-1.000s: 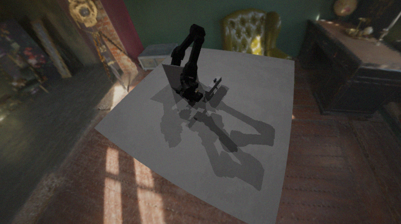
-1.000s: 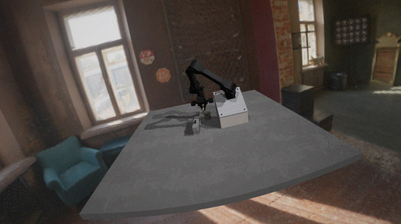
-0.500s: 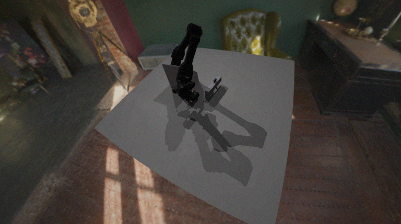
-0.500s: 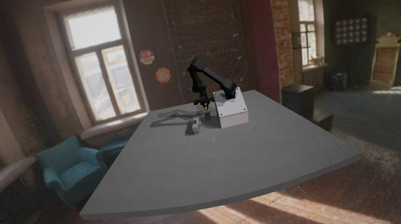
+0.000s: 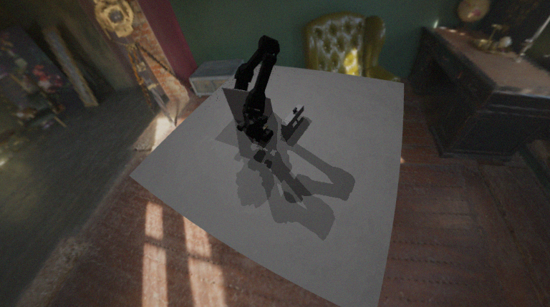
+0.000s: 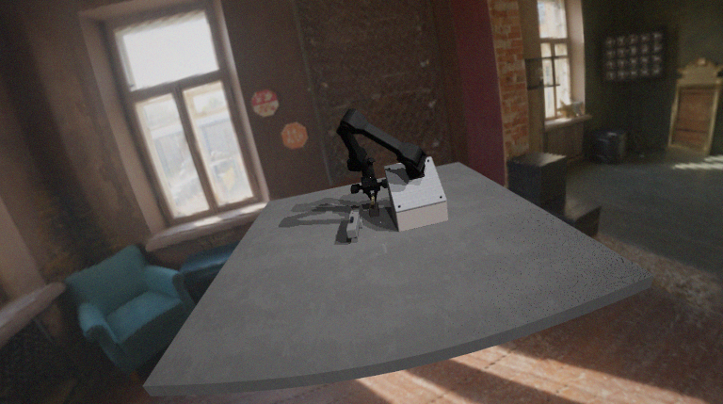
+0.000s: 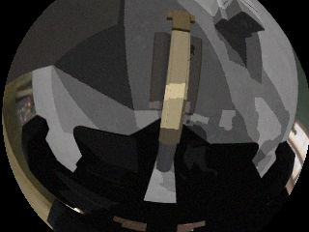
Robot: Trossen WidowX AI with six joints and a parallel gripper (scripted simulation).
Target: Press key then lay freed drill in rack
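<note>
The drill lies 1 cm ahead of my gripper tip, 4 cm to the left of it and 3 cm above it. Round my gripper tip: light-grey slotted block: 10 cm ahead, 20 cm to the left, 1 cm above; then dark ribbed block: 1 cm ahead, 5 cm to the left, 1 cm below.
</note>
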